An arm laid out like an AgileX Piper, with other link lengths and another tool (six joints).
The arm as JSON. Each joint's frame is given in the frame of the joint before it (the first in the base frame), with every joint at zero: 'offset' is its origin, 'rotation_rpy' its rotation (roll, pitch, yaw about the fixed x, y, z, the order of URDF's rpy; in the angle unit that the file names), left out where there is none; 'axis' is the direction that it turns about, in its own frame. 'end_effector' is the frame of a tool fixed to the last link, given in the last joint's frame.
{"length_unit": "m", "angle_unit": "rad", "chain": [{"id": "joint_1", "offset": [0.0, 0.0, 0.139], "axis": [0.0, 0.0, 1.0]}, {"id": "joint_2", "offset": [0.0, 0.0, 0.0], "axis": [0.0, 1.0, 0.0]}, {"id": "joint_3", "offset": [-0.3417, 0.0, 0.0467], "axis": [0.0, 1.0, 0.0]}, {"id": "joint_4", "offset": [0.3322, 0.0, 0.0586], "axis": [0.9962, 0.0, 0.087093]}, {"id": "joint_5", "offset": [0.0, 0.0, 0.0], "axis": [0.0, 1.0, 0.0]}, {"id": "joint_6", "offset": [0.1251, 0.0, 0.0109], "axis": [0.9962, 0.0, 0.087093]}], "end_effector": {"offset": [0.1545, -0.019, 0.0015], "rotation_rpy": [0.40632, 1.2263, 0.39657]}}
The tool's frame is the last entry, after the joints.
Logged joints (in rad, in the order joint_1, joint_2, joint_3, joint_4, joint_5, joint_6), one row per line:
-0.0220 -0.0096 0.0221 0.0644 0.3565 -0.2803
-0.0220 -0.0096 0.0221 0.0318 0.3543 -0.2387
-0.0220 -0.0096 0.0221 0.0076 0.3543 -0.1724
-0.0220 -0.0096 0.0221 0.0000 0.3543 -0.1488
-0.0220 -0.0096 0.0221 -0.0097 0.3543 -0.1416
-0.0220 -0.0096 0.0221 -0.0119 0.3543 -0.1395
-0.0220 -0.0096 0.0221 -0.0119 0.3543 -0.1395
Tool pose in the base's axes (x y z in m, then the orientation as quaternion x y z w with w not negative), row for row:
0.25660 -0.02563 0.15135 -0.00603 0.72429 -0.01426 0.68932
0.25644 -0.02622 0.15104 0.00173 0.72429 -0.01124 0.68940
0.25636 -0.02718 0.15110 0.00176 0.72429 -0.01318 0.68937
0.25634 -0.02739 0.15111 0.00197 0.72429 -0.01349 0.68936
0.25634 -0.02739 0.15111 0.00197 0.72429 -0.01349 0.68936
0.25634 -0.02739 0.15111 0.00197 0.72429 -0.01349 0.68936
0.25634 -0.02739 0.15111 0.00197 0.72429 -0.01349 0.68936
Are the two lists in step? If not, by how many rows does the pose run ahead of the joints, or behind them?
The pose runs 2 rows ahead of the joints: the pose in row i belongs to the joints in row i + 2.
